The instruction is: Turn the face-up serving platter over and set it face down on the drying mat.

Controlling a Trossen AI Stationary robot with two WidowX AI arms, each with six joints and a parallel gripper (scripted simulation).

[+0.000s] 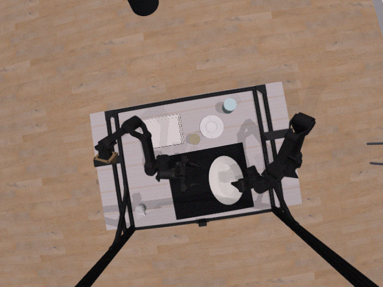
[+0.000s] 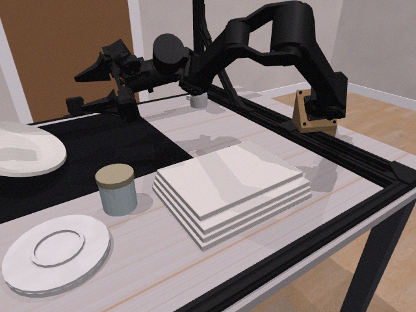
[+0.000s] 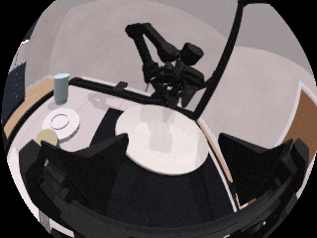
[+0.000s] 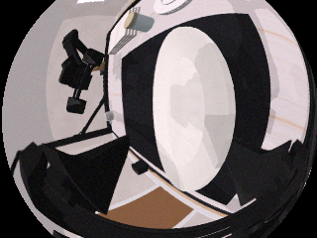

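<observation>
The white oval serving platter lies 9 cm below my right hand, 7 cm to the left of it and 1 cm behind it. From my right hand the other things lie so: tan-lidded jar: 27 cm to the left, 21 cm ahead, 9 cm below; then round white plate: 29 cm ahead, 17 cm to the left, 11 cm below; then black drying mat: 16 cm to the left, 13 cm below, 4 cm behind.
Right now the white oval serving platter is 3 cm behind my left hand, 19 cm to the right of it and 13 cm below it. From my left hand the other things lie so: tan-lidded jar (19 cm ahead, 1 cm to the left, 13 cm below); then round white plate (27 cm ahead, 8 cm to the right, 15 cm below); then black drying mat (6 cm behind, 9 cm to the right, 16 cm below).
</observation>
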